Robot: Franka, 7 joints.
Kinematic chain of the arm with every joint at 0, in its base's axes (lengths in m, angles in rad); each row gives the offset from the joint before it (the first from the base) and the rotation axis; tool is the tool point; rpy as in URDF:
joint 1: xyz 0 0 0.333 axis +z
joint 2: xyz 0 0 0 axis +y
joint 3: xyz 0 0 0.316 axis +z
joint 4: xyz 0.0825 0 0 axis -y
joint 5: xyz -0.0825 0 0.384 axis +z
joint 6: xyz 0 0 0 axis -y
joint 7: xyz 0.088 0 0 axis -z
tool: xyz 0 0 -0.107 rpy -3.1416 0 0
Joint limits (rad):
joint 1: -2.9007..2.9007
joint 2: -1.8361..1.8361
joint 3: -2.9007..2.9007
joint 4: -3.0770..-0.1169
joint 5: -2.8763..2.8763
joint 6: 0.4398..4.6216
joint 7: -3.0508..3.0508
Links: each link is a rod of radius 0.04 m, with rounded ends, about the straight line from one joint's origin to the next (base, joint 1, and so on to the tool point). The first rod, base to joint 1, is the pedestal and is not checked.
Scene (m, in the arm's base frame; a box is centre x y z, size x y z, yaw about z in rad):
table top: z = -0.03
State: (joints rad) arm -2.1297 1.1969 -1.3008 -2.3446 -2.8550 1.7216 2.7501
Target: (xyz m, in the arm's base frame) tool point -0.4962 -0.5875 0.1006
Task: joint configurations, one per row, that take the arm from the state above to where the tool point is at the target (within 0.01 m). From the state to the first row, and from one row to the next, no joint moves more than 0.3 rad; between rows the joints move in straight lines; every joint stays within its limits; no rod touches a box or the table.
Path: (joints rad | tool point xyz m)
1: -2.0239 1.2715 -1.2079 -2.0689 -2.8603 1.7435 2.7501 | -0.6272 -0.0015 0.2224
2: -1.9181 1.3461 -1.1150 -1.7933 -2.8656 1.7655 2.7501 | -0.6564 -0.2040 0.1798
3: -1.8122 1.4207 -1.0221 -1.5176 -2.8710 1.7874 2.7501 | -0.6102 -0.4084 0.1362
4: -1.7064 1.4953 -0.9293 -1.2420 -2.8763 1.8093 2.7501 | -0.4962 -0.5875 0.1006

